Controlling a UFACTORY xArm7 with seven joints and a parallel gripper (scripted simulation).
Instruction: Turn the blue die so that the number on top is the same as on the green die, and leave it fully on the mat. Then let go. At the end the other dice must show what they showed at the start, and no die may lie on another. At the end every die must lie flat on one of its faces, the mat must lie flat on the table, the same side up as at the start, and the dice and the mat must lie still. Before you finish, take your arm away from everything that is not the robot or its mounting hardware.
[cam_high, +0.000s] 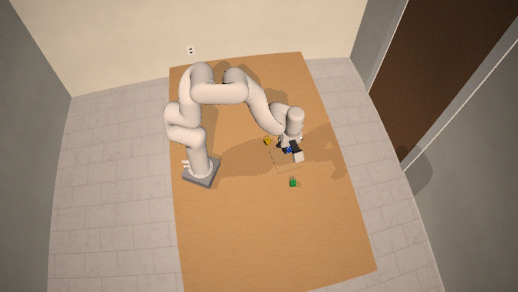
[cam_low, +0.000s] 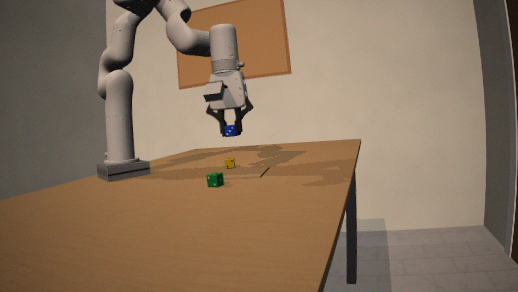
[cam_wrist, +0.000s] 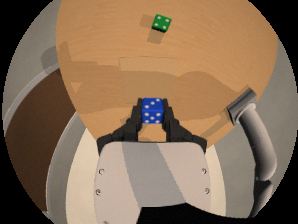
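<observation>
Right now my hand is 11 cm above the yellow die, 10 cm to the right of it and 9 cm past it. Round my hand: green die (13 cm to the right, 11 cm below, 3 cm ahead); then blue die (1 cm below).
</observation>
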